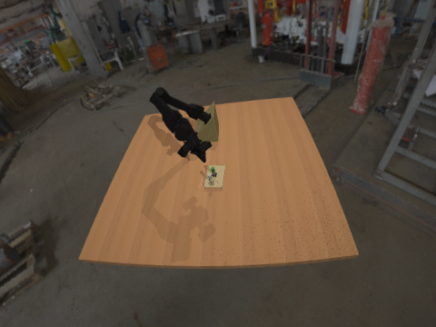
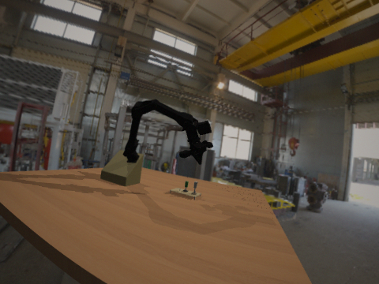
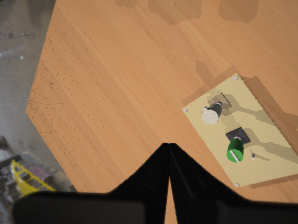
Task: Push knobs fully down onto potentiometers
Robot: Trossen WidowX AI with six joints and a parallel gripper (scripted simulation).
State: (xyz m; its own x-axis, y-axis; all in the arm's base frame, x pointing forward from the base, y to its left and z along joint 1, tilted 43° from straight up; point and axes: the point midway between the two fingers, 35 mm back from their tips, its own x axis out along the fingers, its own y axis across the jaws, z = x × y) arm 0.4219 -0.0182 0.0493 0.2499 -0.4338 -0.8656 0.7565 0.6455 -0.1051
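Now: the grey knob 120 mm below my gripper tip and 10 mm behind it.
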